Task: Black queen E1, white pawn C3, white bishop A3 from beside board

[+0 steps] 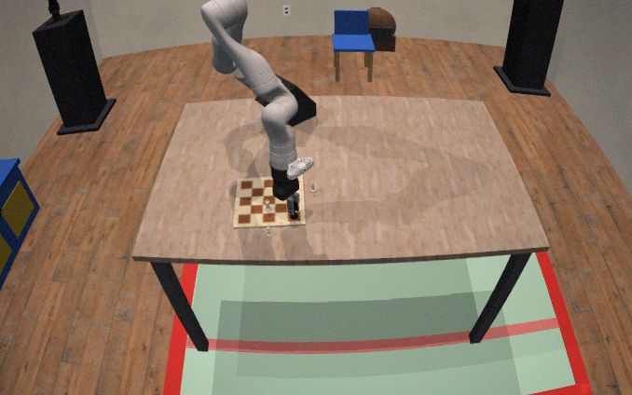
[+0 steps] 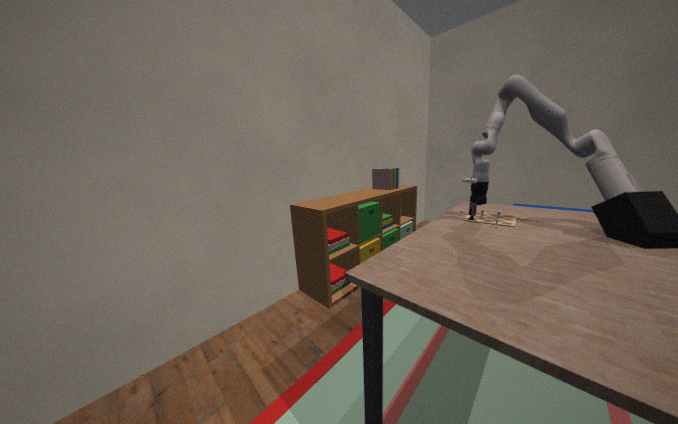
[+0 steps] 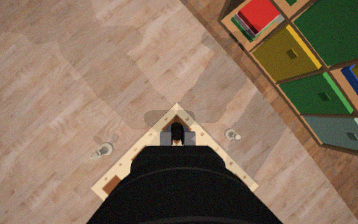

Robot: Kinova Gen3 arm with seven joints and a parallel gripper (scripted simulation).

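The black queen is 1 cm below my hand. From my hand the other things lie so: white pawn 7 cm to the right, 7 cm ahead, 3 cm below; chessboard 8 cm to the right, 7 cm behind, 4 cm below.
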